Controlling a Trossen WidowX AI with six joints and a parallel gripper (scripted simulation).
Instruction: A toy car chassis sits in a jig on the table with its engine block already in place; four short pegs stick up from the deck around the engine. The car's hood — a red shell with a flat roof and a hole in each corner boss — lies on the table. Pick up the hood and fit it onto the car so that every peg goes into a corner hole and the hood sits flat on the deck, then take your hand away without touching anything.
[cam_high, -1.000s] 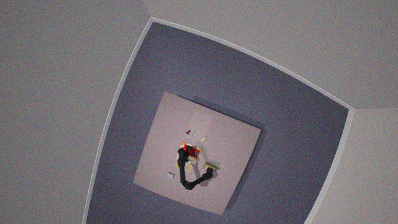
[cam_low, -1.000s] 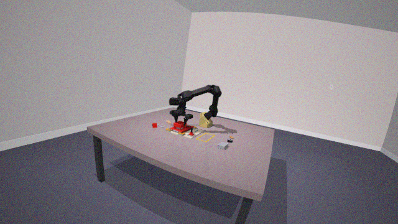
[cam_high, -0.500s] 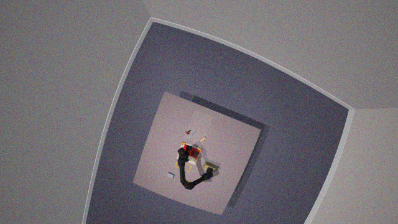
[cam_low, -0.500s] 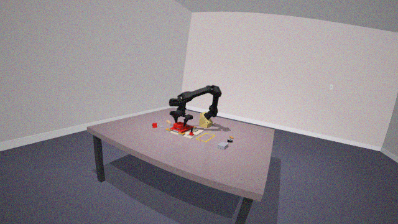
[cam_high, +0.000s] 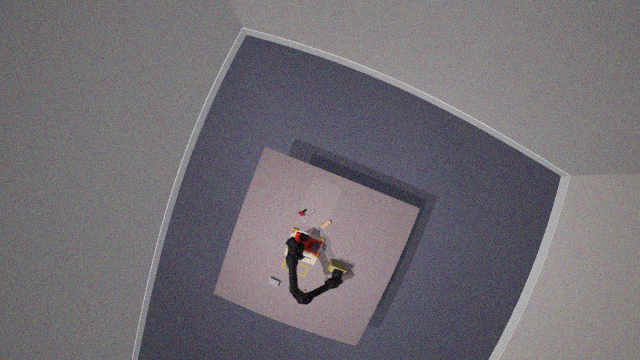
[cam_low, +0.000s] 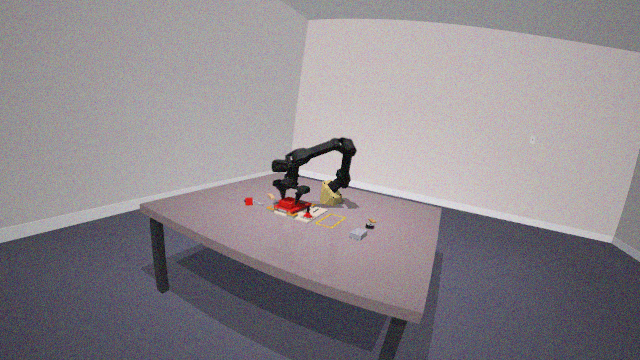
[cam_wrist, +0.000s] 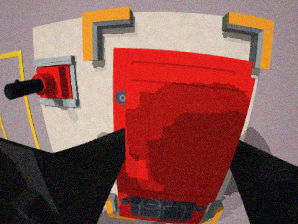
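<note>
My gripper tip is now 1 cm below the red hood. From my gripper tip the other things lie so: black wheel 3 cm behind, 41 cm to the left, 3 cm below; then tan piece 13 cm behind, 18 cm to the right, 3 cm below.
</note>
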